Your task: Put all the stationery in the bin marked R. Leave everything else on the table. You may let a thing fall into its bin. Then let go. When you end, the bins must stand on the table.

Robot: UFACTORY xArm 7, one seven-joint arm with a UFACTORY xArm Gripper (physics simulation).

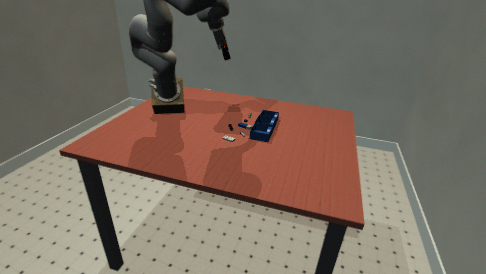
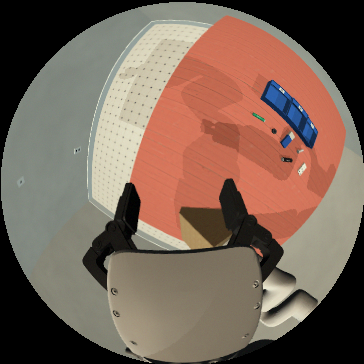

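Seen in the pictures: gripper, fingertip midpoint: (image 1: pixel 226 55) (image 2: pixel 179 189); arm's base, origin of the base link: (image 1: pixel 167 91).
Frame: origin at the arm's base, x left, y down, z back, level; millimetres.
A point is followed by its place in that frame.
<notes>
A row of three joined blue bins (image 1: pixel 259 135) @(z -466, x -193, y 99 mm) (image 2: pixel 274 93) @(z -519, x 17, y 118 mm) stands on the table; its small white labels are too small to read. Beside it lie a green stick-like piece (image 1: pixel 250 115) @(z -409, x 55, y 120 mm) (image 2: pixel 258 117) @(z -404, x 54, y 116 mm), a small black round piece (image 1: pixel 245 120) @(z -390, x -16, y 117 mm) (image 2: pixel 274 131) @(z -389, x -13, y 115 mm), a blue block with a white end (image 1: pixel 243 125) @(z -386, x -80, y 113 mm) (image 2: pixel 286 141) @(z -383, x -69, y 112 mm), a short black piece (image 1: pixel 230 127) @(z -329, x -116, y 112 mm) (image 2: pixel 286 160) @(z -326, x -99, y 113 mm), a small grey piece (image 1: pixel 242 133) @(z -389, x -156, y 116 mm) (image 2: pixel 300 150) @(z -390, x -155, y 117 mm) and a white flat block with marks (image 1: pixel 229 138) @(z -338, x -209, y 118 mm) (image 2: pixel 302 169) @(z -334, x -210, y 119 mm). My gripper (image 1: pixel 227 58) @(z -261, x 197, y -146 mm) (image 2: pixel 179 189) @(z -261, x 197, y -146 mm) is open and empty, high above the table, away from them.
The red table (image 1: pixel 310 165) @(z -670, x -352, y 125 mm) (image 2: pixel 165 145) @(z -225, x 297, y 125 mm) bears the bins and small things towards its middle. The arm's base (image 1: pixel 168 107) @(z -11, x -34, y 72 mm) stands at the table's back left edge. Grey walls rise behind, and shadows of the arm fall across the table top.
</notes>
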